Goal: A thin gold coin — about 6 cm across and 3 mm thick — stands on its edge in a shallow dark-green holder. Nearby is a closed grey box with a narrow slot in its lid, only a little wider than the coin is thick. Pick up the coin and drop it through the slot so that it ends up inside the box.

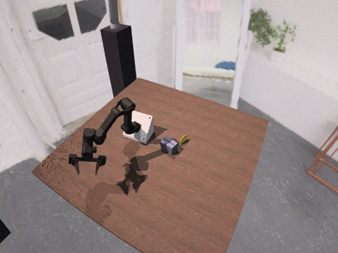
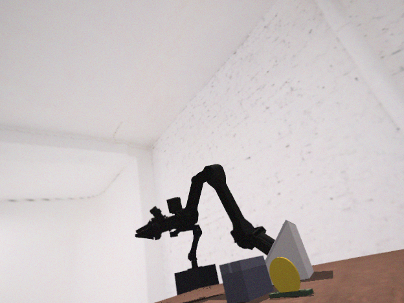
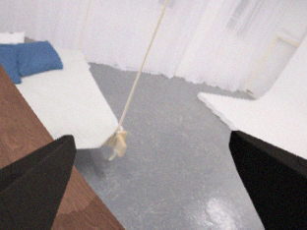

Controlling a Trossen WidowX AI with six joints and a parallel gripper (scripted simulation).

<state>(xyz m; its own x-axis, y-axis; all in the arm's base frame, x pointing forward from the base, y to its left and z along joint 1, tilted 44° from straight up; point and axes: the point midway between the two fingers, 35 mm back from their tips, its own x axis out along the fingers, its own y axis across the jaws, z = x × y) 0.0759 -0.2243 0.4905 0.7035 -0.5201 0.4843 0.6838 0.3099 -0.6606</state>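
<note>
Now: gripper tip 190 mm short of the gold coin, 640 mm to the right of it and 240 mm above it.
</note>
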